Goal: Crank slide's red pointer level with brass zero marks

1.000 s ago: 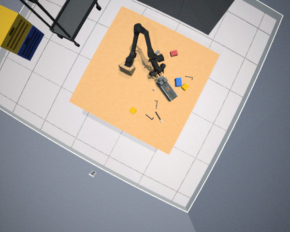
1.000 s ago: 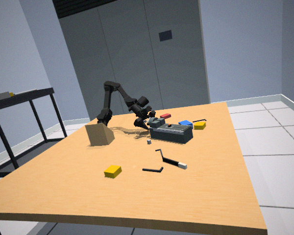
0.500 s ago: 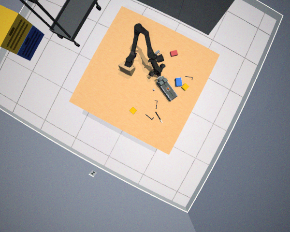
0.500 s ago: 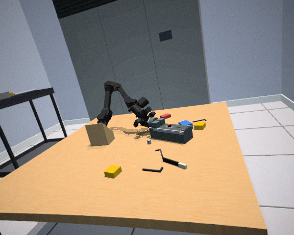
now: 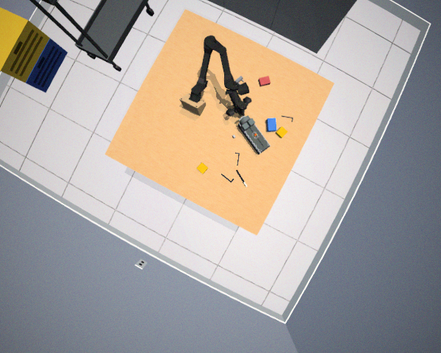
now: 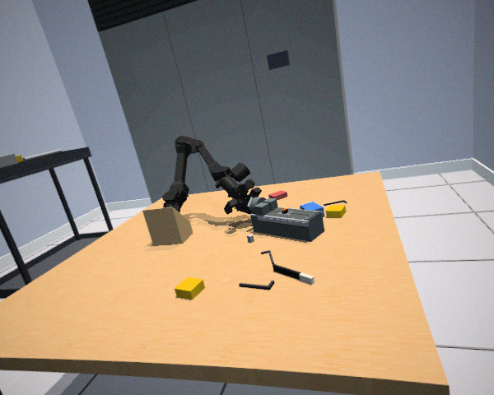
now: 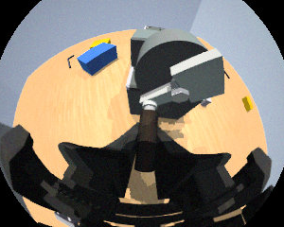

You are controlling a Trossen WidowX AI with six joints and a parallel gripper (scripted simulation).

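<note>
Right now the dark crank handle is 20 mm behind my gripper tip, 10 mm to the left of it and 20 mm above it. Also, from my gripper tip: small grey cube (150 mm to the right, 30 mm below); blue block (220 mm ahead, 30 mm to the left, 20 mm below); red pointer (130 mm ahead, 100 mm to the right, 40 mm above).
</note>
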